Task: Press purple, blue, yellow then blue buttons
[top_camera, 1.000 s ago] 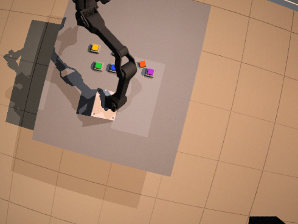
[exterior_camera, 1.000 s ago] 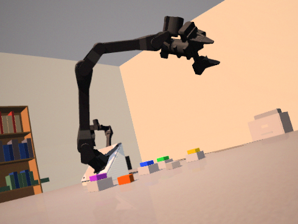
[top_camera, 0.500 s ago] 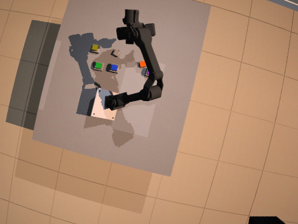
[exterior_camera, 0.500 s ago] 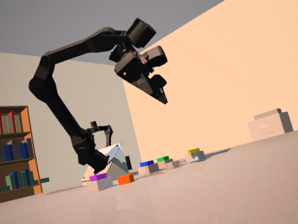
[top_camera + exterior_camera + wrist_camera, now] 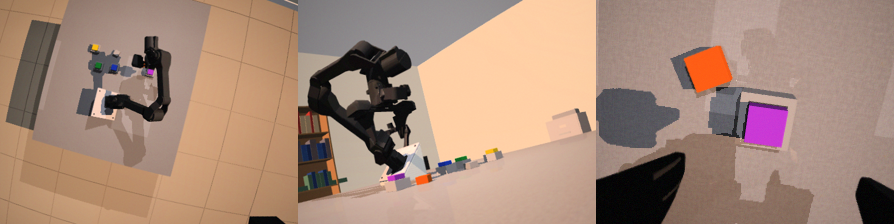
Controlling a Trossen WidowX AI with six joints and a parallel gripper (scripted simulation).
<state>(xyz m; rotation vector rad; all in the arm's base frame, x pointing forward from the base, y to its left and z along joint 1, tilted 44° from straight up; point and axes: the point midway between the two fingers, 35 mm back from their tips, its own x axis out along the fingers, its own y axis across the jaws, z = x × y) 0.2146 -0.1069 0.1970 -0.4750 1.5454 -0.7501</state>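
Right now my gripper tip is 100 mm above the purple button and 10 mm past it. The rest, counted from my gripper tip: small grey block 210 mm to the left, 120 mm below, 90 mm ahead; blue button 210 mm to the left, 100 mm below; orange block 120 mm below, 50 mm to the left, 40 mm ahead.
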